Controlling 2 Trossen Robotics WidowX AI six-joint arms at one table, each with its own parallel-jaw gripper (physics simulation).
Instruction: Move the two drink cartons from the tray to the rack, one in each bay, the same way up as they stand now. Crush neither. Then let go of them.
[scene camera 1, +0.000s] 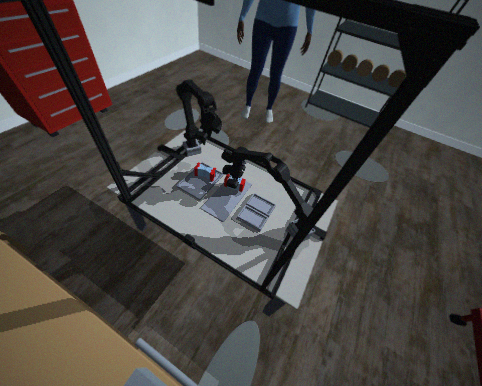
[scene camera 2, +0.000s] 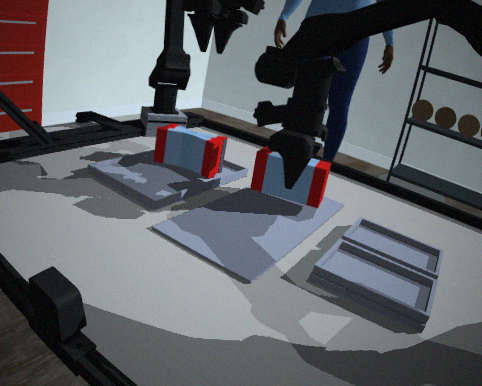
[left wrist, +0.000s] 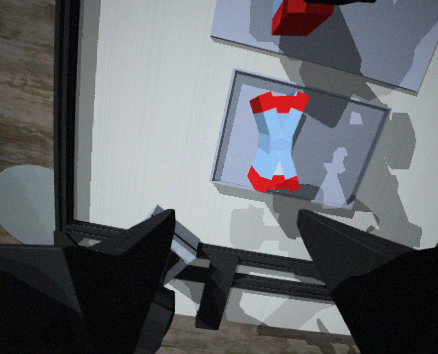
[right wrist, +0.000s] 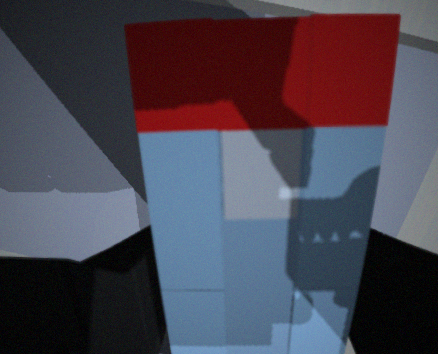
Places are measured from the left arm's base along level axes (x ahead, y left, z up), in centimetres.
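Pixels of known places: left gripper, fingertip midpoint: (scene camera 1: 206, 141) (scene camera 2: 211, 52) (left wrist: 236, 216); right gripper, fingertip midpoint: (scene camera 2: 292, 184) (right wrist: 248, 218); left arm's base at its link origin: (scene camera 1: 191, 144) (scene camera 2: 163, 111).
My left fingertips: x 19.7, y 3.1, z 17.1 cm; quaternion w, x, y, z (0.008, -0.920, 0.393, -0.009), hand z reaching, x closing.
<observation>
Ahead of a thing's pixels: the offset from my left fingertips to its top centre. Level surfaces: height alone.
One drink carton {dx +6.6, dy -3.6, dz -15.2 cm} (scene camera 1: 205, 172) (scene camera 2: 187, 147) (left wrist: 279, 145), pale blue with red ends and a narrowed waist, stands in the shallow tray {dx +9.5, dy -7.7, dz -21.0 cm} (scene camera 1: 190, 191) (scene camera 2: 125, 192) (left wrist: 223, 125). My left gripper (scene camera 2: 212, 50) (left wrist: 236, 216) is open and empty, high behind the tray. My right gripper (scene camera 2: 290, 187) (right wrist: 248, 218) is shut on the other drink carton {dx +22.6, dy +9.3, dz -13.8 cm} (scene camera 1: 242, 185) (scene camera 2: 272, 175) (left wrist: 305, 20) (right wrist: 260, 165), with a finger against each side. That carton is upright at the far edge of the grey mat; its clearance is unclear. The two-bay rack {dx +44.2, dy +14.1, dz -20.6 cm} (scene camera 1: 256, 210) (scene camera 2: 387, 257) holds no carton.
The flat grey mat {dz -22.2 cm} (scene camera 1: 217, 207) (scene camera 2: 250, 260) (left wrist: 395, 60) lies between the tray and the rack. Black frame rails (left wrist: 65, 125) edge the table. A person (scene camera 1: 270, 45) and a shelf unit stand beyond it.
</observation>
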